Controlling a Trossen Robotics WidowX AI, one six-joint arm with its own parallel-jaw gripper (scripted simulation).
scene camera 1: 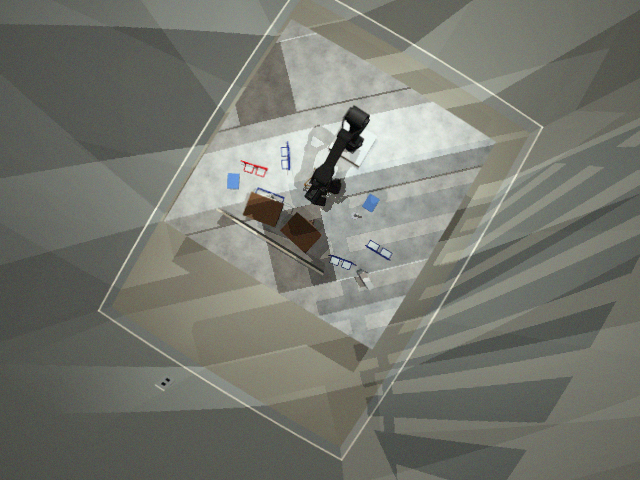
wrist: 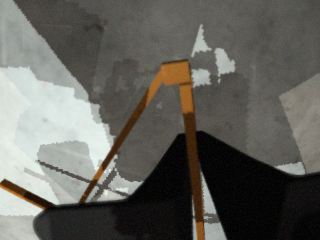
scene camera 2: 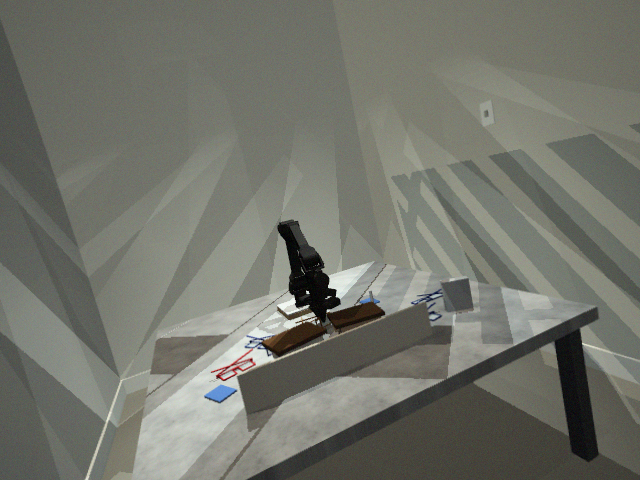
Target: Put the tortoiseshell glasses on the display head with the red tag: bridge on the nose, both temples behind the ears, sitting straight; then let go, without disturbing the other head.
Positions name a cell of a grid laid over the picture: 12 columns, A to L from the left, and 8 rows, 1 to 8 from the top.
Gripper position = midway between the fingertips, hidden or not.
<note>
I see my gripper (scene camera 2: G6), a grey box (scene camera 2: I5) and a long white panel (scene camera 2: F7).
My gripper shows as well in the wrist view (wrist: H5). The wrist view misses the grey box: it is out of frame.
</note>
